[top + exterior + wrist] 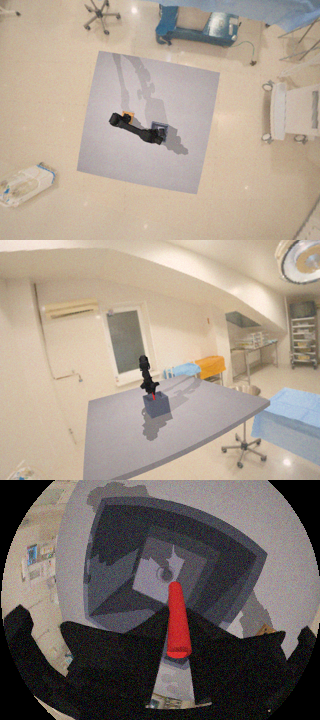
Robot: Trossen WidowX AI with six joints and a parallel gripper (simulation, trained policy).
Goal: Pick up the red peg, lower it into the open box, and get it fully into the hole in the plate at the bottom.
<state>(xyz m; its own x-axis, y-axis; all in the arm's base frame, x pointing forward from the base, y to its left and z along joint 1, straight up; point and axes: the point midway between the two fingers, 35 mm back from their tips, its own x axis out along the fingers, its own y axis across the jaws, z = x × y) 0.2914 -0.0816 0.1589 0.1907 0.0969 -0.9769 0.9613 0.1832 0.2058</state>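
My gripper tip is now right at the red peg.
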